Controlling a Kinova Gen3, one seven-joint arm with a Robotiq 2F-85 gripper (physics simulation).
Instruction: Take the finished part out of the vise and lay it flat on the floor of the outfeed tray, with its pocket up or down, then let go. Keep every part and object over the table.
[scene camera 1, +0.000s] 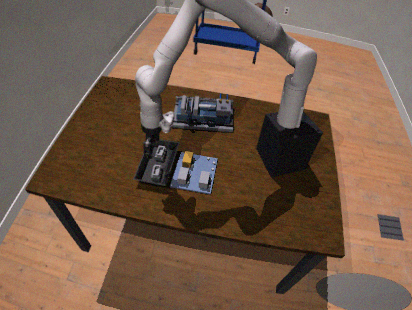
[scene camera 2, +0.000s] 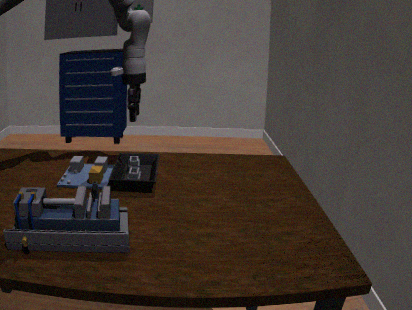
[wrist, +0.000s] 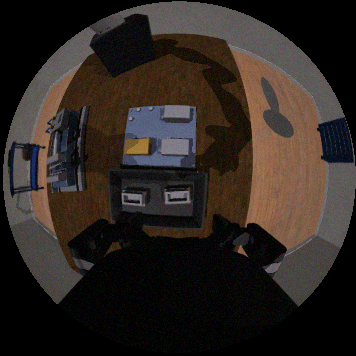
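Where they show: gripper, fingertip midpoint: (scene camera 1: 153, 148) (scene camera 2: 134, 118) (wrist: 177, 221); arm's base, origin of the base link: (scene camera 1: 287, 121).
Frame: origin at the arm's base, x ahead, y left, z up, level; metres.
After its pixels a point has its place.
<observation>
Two grey parts lie apart and flat, pockets up, on the floor of the black outfeed tray (scene camera 1: 173, 167) @[x 0.436, y 0.206, z -0.188 m] (scene camera 2: 132, 187) @[x 0.508, y 0.081, z -0.217 m] (wrist: 200, 202) @[x 0.505, y 0.293, z -0.195 m]. One part (scene camera 1: 160, 152) @[x 0.508, y 0.132, z -0.197 m] (scene camera 2: 134, 173) @[x 0.512, y 0.107, z -0.183 m] (wrist: 134, 199) @[x 0.512, y 0.136, z -0.197 m] is on the vise side; the other part (scene camera 1: 156, 172) @[x 0.492, y 0.241, z -0.197 m] (scene camera 2: 134, 161) @[x 0.497, y 0.212, z -0.184 m] (wrist: 177, 196) @[x 0.494, y 0.239, z -0.197 m] is on the far side. I cannot tell by looks which is the finished part. My gripper (scene camera 1: 148, 149) @[x 0.494, y 0.240, z -0.050 m] (scene camera 2: 132, 119) @[x 0.494, y 0.240, z -0.050 m] (wrist: 177, 221) @[x 0.494, y 0.240, z -0.050 m] is open and empty, pointing down, well above the tray's level. The vise (scene camera 1: 204, 112) @[x 0.372, y -0.146, z -0.170 m] (scene camera 2: 75, 220) @[x 0.417, y -0.222, z -0.172 m] (wrist: 67, 150) @[x 0.390, y -0.116, z -0.178 m] shows no grey part between its jaws.
A blue plate (scene camera 1: 197, 189) @[x 0.310, y 0.264, z -0.222 m] (scene camera 2: 68, 181) @[x 0.299, y 0.091, z -0.214 m] (wrist: 145, 125) @[x 0.321, y 0.141, z -0.222 m] beside the tray bears a yellow block (scene camera 1: 187, 159) @[x 0.382, y 0.149, z -0.186 m] (scene camera 2: 96, 173) @[x 0.392, y 0.105, z -0.188 m] (wrist: 138, 146) @[x 0.385, y 0.142, z -0.186 m] and two grey blocks. The arm's black pedestal (scene camera 1: 287, 145) @[x -0.006, y 0.112, z -0.023 m] (wrist: 125, 47) @[x 0.053, y 0.043, z -0.110 m] stands on the table beyond the plate.
</observation>
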